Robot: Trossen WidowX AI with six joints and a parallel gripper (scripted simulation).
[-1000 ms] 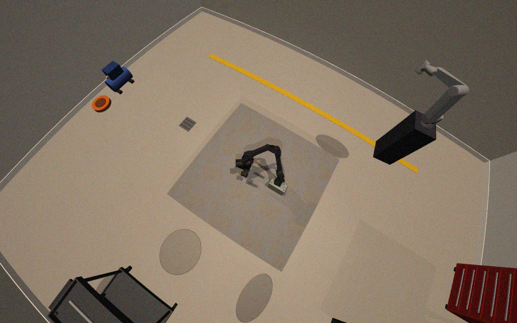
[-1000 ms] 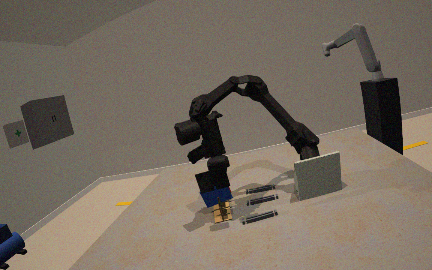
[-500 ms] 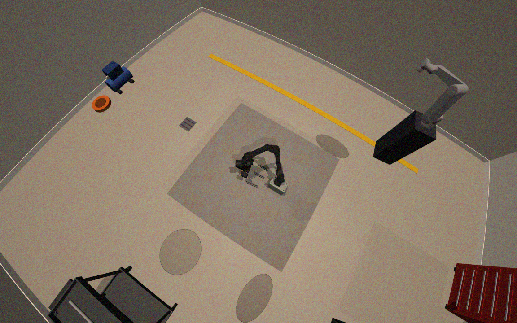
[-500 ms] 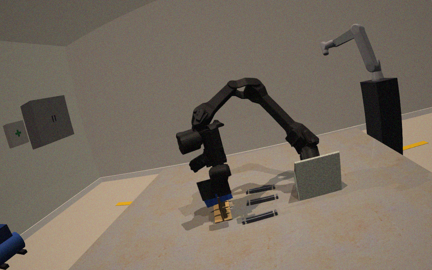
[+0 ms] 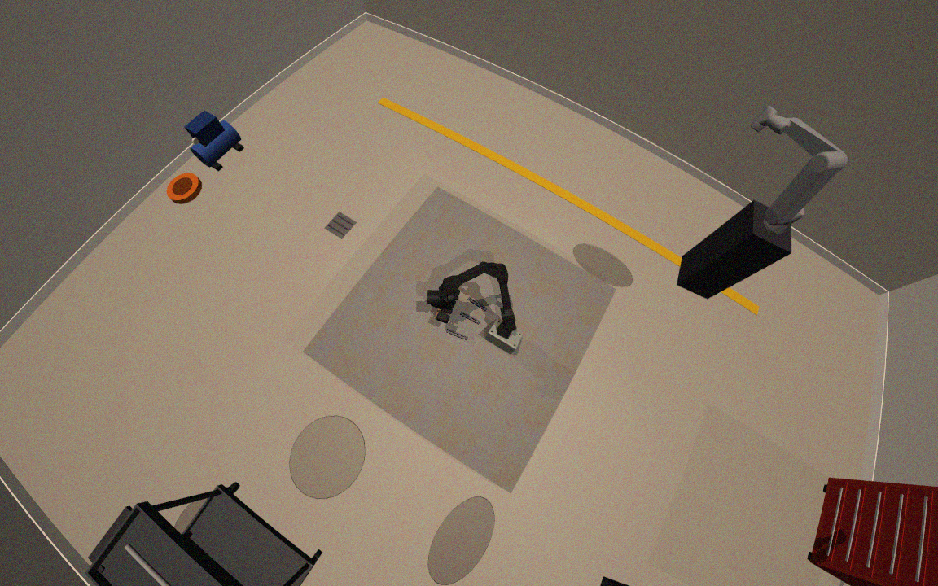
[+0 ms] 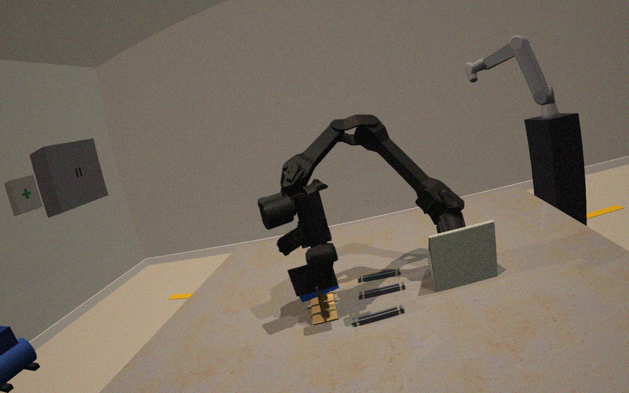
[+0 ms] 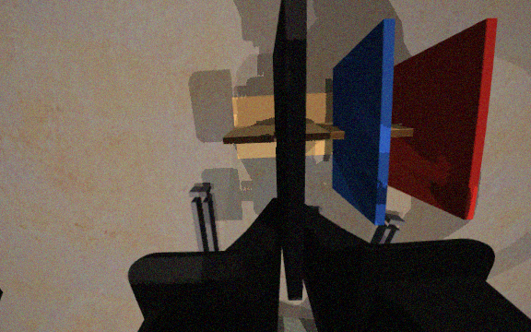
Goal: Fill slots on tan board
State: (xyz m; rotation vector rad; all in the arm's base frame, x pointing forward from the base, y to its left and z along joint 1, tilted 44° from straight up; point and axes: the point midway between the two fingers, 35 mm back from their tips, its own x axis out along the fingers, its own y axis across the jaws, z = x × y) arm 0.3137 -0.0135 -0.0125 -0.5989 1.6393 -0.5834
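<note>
The blue board is 4 cm ahead of my gripper tip, 5 cm to the right of it and 4 cm below it. The rest, counted from my gripper tip: tan board (4 cm ahead, 5 cm to the right, 7 cm below); then red board (4 cm ahead, 10 cm to the right, 4 cm below); then black board (3 cm ahead).
</note>
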